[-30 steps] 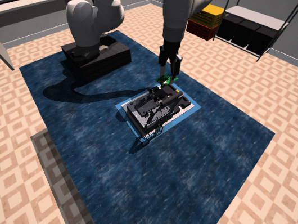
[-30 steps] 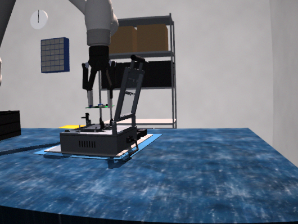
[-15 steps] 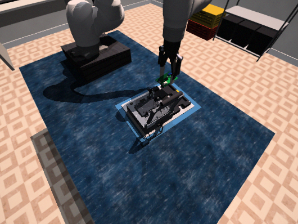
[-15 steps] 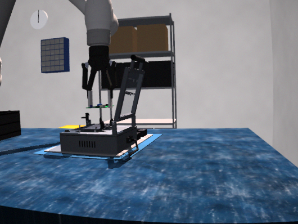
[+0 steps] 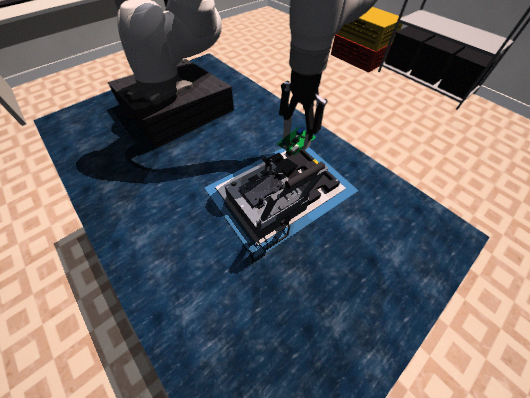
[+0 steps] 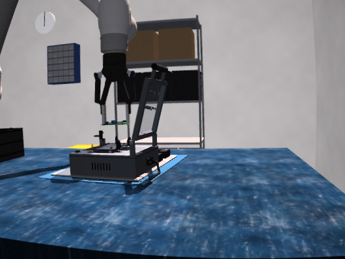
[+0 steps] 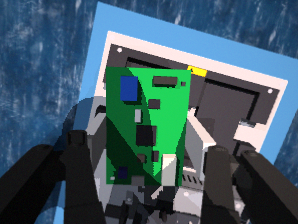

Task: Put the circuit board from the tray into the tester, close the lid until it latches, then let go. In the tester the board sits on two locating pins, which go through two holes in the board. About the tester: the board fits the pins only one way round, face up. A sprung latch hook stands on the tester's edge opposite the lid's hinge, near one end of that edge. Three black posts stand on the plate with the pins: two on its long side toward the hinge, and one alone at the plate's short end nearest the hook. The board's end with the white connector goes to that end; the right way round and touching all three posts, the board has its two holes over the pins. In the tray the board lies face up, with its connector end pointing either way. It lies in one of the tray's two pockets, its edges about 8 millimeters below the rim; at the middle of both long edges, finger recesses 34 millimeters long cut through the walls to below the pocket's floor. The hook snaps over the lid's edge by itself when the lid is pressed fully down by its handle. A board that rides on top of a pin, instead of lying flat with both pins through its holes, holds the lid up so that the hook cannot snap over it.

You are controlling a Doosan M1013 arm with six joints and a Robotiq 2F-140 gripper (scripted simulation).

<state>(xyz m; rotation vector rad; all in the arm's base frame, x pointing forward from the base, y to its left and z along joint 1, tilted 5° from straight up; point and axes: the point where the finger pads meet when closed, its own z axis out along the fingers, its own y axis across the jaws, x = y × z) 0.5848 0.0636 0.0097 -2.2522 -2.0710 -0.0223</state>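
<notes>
Now: the green circuit board 20 mm below my hand. The rest, counted from my hand: latch hook 40 mm behind, 110 mm to the right, 50 mm below; tester lid 120 mm ahead, 220 mm to the right, 40 mm above; tester plate 10 mm ahead, 180 mm to the right, 70 mm below.
</notes>
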